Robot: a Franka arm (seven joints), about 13 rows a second.
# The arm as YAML. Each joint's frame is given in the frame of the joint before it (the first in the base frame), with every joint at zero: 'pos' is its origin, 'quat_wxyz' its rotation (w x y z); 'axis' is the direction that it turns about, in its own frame. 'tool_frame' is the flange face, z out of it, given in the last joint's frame.
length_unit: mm
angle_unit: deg
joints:
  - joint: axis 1
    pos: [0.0, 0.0, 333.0]
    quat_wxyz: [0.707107, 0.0, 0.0, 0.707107]
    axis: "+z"
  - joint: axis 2
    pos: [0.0, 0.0, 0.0]
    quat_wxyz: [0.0, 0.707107, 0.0, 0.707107]
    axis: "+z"
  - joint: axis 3
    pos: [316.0, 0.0, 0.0]
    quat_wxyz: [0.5, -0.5, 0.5, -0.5]
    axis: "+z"
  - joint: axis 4
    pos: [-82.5, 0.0, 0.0]
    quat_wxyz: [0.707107, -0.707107, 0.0, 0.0]
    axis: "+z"
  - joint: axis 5
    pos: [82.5, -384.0, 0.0]
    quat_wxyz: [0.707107, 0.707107, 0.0, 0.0]
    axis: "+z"
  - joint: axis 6
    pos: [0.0, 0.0, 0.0]
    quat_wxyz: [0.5, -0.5, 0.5, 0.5]
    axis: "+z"
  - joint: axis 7
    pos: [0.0, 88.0, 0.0]
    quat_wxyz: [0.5, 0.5, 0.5, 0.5]
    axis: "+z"
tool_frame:
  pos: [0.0, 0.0, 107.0]
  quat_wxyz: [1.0, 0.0, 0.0, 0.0]
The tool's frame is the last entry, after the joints.
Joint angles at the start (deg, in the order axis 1, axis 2, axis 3, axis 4, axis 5, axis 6, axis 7):
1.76 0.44 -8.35 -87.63 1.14 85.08 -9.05
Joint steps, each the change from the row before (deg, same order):
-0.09 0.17 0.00 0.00 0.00 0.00 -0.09
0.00 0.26 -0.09 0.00 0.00 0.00 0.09
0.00 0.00 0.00 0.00 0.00 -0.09 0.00
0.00 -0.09 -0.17 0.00 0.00 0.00 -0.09
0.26 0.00 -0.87 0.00 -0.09 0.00 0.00
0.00 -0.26 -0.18 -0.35 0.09 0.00 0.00
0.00 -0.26 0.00 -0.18 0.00 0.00 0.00
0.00 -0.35 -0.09 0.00 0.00 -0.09 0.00
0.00 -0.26 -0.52 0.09 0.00 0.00 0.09
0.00 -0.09 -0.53 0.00 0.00 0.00 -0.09
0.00 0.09 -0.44 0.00 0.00 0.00 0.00
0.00 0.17 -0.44 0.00 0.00 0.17 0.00
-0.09 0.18 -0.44 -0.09 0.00 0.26 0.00
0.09 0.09 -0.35 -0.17 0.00 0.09 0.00
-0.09 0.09 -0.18 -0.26 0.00 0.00 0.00
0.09 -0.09 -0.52 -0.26 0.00 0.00 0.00
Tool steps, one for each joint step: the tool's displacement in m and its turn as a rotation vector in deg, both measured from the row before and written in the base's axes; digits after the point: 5 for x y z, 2 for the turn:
0.00079 -0.00083 -0.00161 0.00 0.17 0.00
0.00125 -0.00081 -0.00247 -0.01 0.26 -0.18
-0.00017 0.00002 -0.00013 0.01 0.09 0.00
-0.00065 -0.00162 0.00086 0.01 -0.09 -0.08
-0.00073 -0.00593 0.00001 -0.10 0.01 -0.61
-0.00166 -0.00156 -0.00036 0.14 0.08 -0.18
-0.00140 -0.00004 0.00100 0.03 -0.08 0.00
-0.00211 -0.00088 0.00316 0.02 -0.26 -0.09
-0.00202 -0.00495 0.00316 -0.01 -0.35 -0.61
-0.00121 -0.00501 0.00083 0.01 -0.09 -0.44
-0.00017 -0.00412 -0.00084 0.00 0.09 -0.44
0.00054 -0.00416 -0.00134 -0.03 0.00 -0.44
0.00056 -0.00504 -0.00203 -0.03 0.01 -0.54
0.00015 -0.00245 -0.00209 0.01 0.17 -0.26
-0.00009 -0.00250 -0.00294 0.04 0.35 -0.27
-0.00133 -0.00402 -0.00126 0.05 0.17 -0.43

